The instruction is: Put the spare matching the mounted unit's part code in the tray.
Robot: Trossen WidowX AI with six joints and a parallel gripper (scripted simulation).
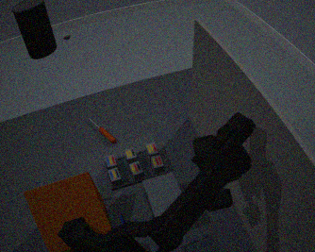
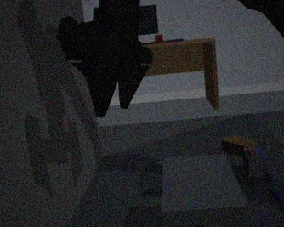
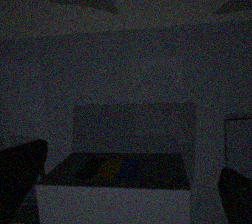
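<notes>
The spare block lies 230 mm behind my gripper tip, 220 mm to the left of it and 150 mm below it. Also, from my gripper tip: tall panel: 120 mm ahead, 30 mm to the left, 30 mm above; then grey mounted unit: 140 mm below, 110 mm behind, 60 mm to the left; then pale grey tray: 190 mm below, 160 mm to the right, 80 mm behind.
</notes>
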